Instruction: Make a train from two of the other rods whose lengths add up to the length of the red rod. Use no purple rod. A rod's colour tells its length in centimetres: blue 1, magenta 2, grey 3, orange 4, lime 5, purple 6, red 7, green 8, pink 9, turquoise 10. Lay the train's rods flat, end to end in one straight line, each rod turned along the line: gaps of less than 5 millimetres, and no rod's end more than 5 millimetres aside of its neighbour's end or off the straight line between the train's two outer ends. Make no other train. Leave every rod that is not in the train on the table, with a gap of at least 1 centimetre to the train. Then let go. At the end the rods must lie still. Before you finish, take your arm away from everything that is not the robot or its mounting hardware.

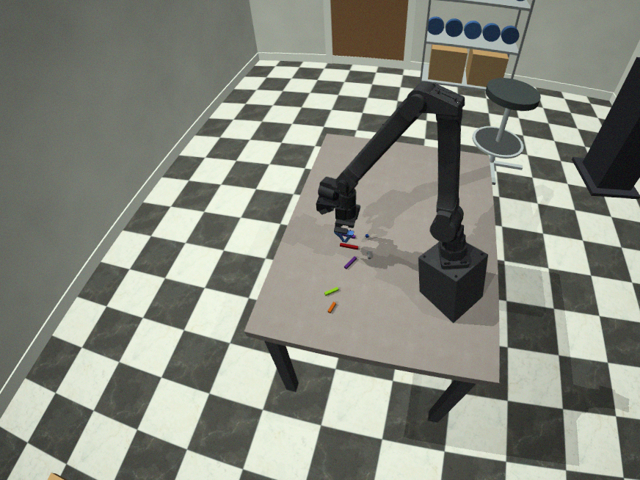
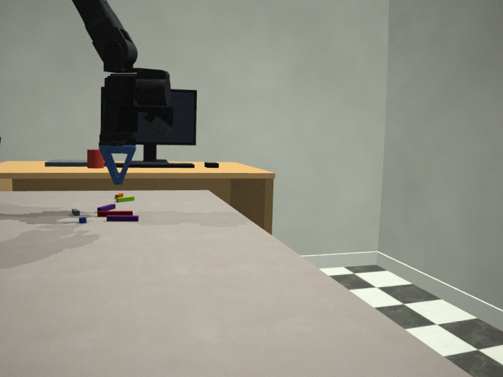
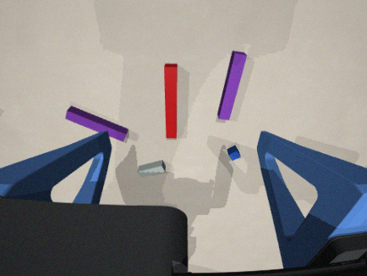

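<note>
My hand is 80 mm past the grey rod, 70 mm above it and 50 mm to the right of it. The rest, counted from my hand: red rod (70 mm below, 10 mm to the left, 10 mm behind); then blue rod (70 mm below, 70 mm behind, 40 mm to the right); then purple rod (90 mm to the left, 70 mm below, 20 mm behind).
</note>
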